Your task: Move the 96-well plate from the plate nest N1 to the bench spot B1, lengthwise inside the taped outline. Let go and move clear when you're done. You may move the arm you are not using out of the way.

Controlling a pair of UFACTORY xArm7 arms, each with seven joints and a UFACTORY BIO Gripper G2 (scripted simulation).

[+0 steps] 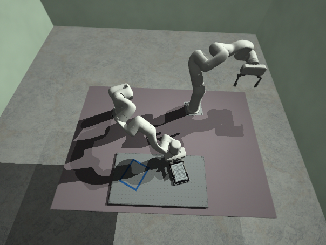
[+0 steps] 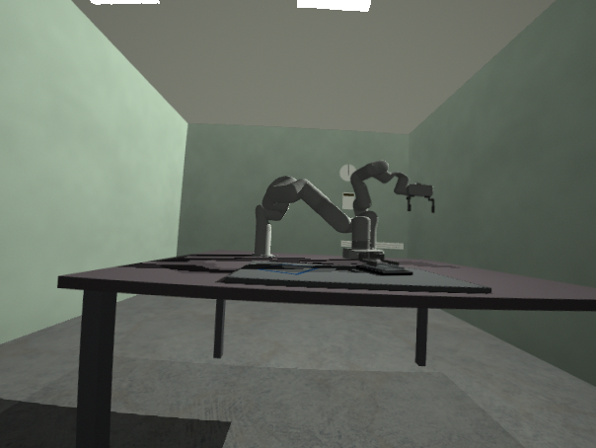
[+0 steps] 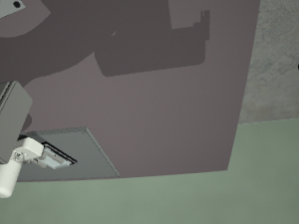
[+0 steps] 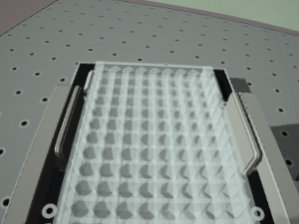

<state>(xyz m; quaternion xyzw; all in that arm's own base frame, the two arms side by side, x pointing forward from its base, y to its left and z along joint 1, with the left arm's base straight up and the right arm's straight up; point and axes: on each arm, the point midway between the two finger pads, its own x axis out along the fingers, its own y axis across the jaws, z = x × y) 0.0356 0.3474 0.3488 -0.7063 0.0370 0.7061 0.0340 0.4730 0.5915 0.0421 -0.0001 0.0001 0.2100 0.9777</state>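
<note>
Right now the black plate nest is 20 mm below my right hand. The rest, counted from my right hand: white 96-well plate: 10 mm below.
</note>
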